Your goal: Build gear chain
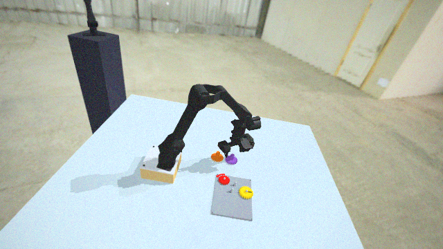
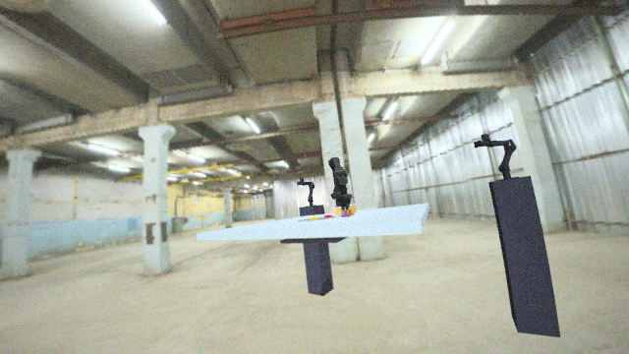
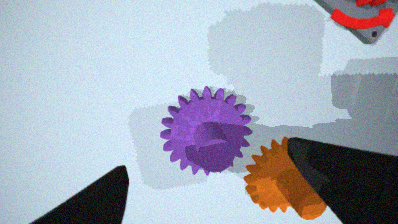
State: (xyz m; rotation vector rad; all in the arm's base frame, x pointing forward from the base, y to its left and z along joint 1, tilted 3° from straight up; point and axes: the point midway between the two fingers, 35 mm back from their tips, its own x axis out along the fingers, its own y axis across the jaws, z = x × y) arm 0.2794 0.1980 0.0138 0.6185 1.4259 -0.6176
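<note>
My gripper tip is 30 mm above the purple gear. The rest, counted from my gripper tip: orange gear 80 mm behind, 10 mm to the right, 30 mm below; then yellow gear 90 mm ahead, 190 mm to the right, 20 mm below; then red gear 10 mm behind, 150 mm to the right, 30 mm below.
</note>
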